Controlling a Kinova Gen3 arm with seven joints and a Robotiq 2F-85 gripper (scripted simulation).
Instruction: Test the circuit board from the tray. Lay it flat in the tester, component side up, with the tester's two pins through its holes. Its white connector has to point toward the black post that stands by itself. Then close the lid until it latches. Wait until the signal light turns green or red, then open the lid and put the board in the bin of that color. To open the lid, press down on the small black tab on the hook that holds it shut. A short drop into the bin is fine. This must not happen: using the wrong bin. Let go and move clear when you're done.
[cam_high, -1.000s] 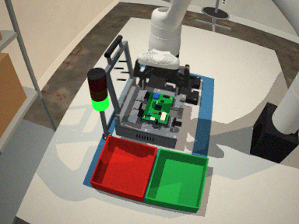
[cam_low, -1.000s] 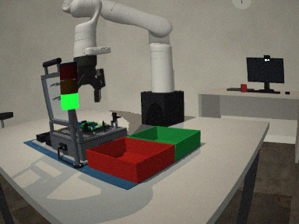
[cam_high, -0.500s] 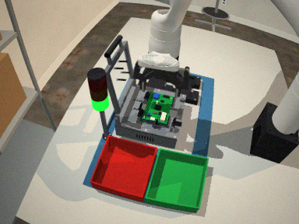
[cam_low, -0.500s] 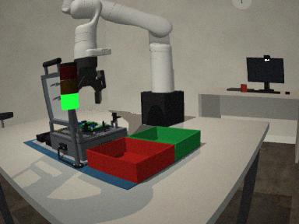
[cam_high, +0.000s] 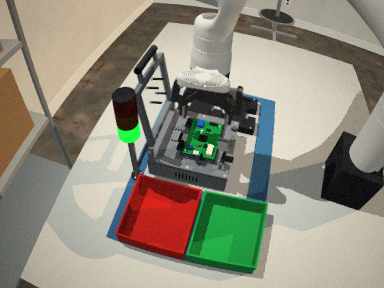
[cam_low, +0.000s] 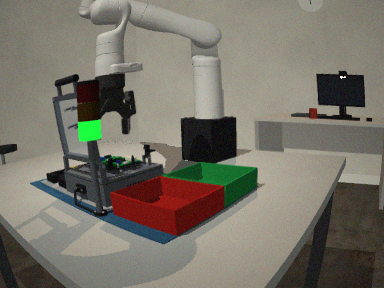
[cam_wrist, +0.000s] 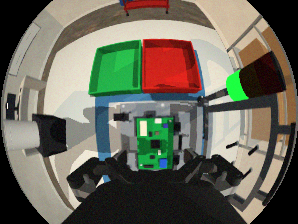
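Now: hand 60 mm above the green circuit board. From my hand the other things lie so: tester lid: 110 mm ahead, 10 mm to the left, 50 mm above; green bin: 130 mm behind, 190 mm to the left, 120 mm below; red bin: 20 mm ahead, 200 mm to the left, 120 mm below.
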